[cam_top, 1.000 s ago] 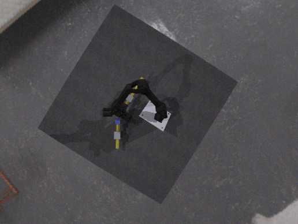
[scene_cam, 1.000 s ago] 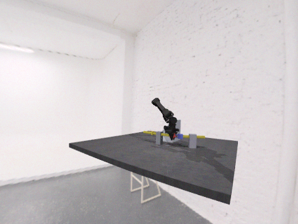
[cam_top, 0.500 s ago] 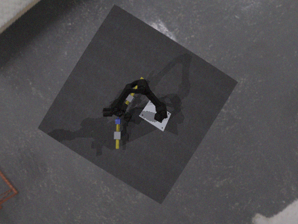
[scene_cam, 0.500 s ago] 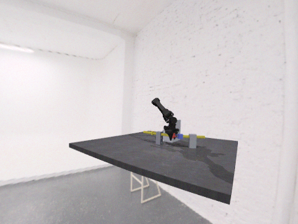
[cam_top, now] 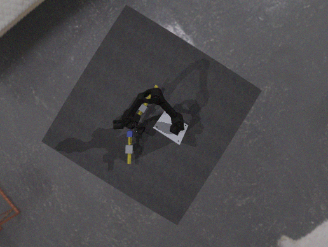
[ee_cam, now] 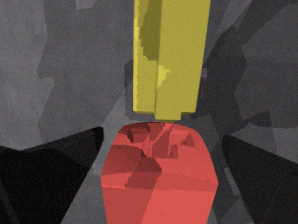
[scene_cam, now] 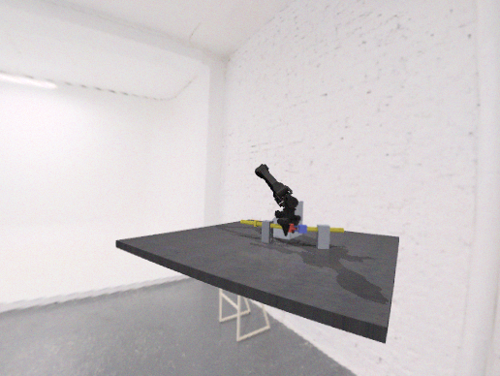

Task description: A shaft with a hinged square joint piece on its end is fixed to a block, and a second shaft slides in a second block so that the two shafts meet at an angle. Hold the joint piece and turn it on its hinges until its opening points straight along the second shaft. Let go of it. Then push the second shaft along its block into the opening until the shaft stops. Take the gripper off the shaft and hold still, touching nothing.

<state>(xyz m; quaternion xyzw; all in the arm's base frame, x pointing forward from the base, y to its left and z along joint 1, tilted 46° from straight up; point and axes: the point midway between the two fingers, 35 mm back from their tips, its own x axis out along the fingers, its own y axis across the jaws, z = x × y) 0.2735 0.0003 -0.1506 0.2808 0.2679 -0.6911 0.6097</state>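
Now: gripper tip 40 mm below the red square joint piece.
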